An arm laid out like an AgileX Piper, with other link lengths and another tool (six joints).
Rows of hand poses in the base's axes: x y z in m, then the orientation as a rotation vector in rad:
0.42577, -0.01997, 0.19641, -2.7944, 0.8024, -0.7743
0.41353, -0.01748, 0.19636, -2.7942, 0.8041, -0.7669
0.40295, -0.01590, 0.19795, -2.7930, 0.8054, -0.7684
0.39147, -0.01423, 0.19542, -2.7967, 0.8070, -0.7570
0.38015, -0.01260, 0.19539, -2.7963, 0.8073, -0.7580
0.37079, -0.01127, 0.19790, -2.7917, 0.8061, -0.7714
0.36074, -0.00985, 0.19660, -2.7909, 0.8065, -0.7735
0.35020, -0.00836, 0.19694, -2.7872, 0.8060, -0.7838
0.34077, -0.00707, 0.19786, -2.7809, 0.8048, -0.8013
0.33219, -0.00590, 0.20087, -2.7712, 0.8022, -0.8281
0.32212, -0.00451, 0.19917, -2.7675, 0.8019, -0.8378
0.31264, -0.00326, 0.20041, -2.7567, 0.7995, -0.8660
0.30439, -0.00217, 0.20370, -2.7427, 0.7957, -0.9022
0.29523, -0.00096, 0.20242, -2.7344, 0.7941, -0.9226
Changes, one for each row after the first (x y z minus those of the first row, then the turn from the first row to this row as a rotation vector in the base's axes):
-0.01224, 0.00249, -0.00005, 0.0031, 0.0042, -0.0004
-0.02282, 0.00407, 0.00154, 0.0034, 0.0030, -0.0013
-0.03430, 0.00574, -0.00099, 0.0047, 0.0110, -0.0014
-0.04562, 0.00737, -0.00102, 0.0046, 0.0103, -0.0017
-0.05498, 0.00870, 0.00149, 0.0033, 0.0009, -0.0021
-0.06503, 0.01012, 0.00019, 0.0031, -0.0005, -0.0025
-0.07557, 0.01161, 0.00053, 0.0021, -0.0077, -0.0031
-0.08500, 0.01290, 0.00145, 0.0005, -0.0200, -0.0039
-0.09358, 0.01407, 0.00446, -0.0021, -0.0389, -0.0046
-0.10365, 0.01546, 0.00276, -0.0030, -0.0458, -0.0053
-0.11313, 0.01671, 0.00400, -0.0057, -0.0658, -0.0063
-0.12138, 0.01780, 0.00729, -0.0093, -0.0916, -0.0073
-0.13054, 0.01901, 0.00601, -0.0113, -0.1062, -0.0083

